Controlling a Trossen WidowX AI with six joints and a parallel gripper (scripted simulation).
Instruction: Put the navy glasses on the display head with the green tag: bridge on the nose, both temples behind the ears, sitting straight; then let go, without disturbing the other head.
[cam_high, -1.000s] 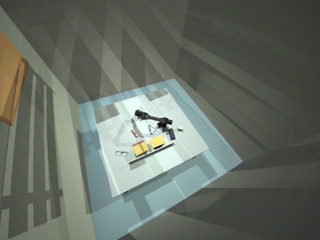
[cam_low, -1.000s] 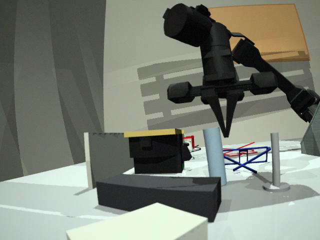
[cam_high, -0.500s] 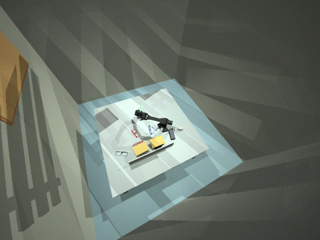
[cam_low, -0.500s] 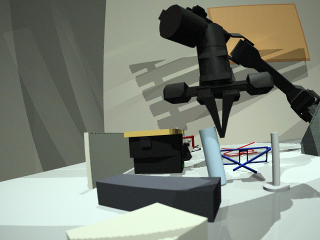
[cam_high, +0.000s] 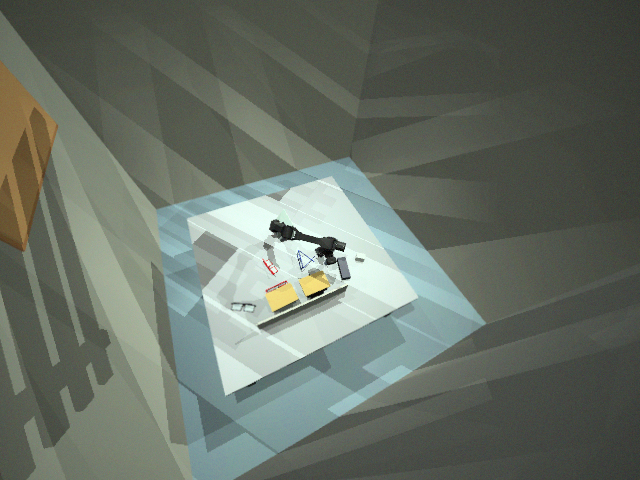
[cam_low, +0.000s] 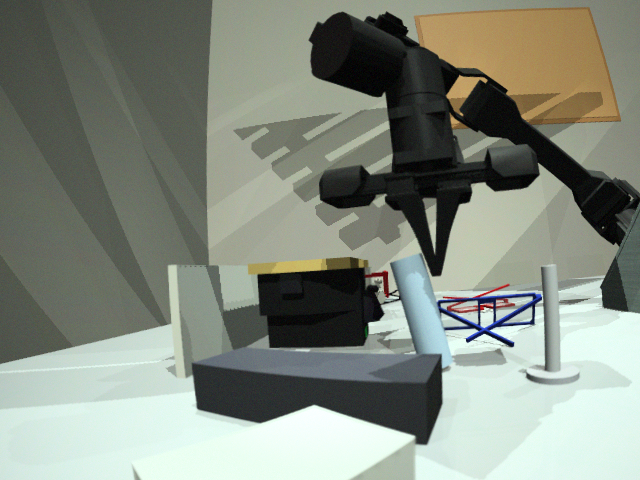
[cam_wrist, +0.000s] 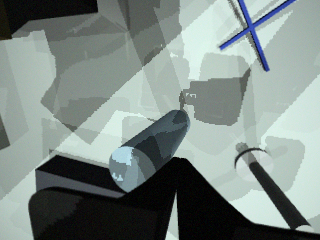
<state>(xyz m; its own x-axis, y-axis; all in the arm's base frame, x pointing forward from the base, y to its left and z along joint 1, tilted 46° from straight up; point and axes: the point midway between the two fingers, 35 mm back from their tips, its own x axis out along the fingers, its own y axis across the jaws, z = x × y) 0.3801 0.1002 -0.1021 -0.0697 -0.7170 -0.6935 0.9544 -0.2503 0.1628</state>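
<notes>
Now: gripper tip 30 mm above the light blue cylinder, 10 mm to the left of it and 10 mm short of it. From my gripper tip the other things lie so: grey stand post (70 mm behind, 60 mm to the left, 60 mm below); then dark block (100 mm ahead, 80 mm to the left, 70 mm below); then cream box (230 mm to the left, 100 mm ahead, 60 mm below).
</notes>
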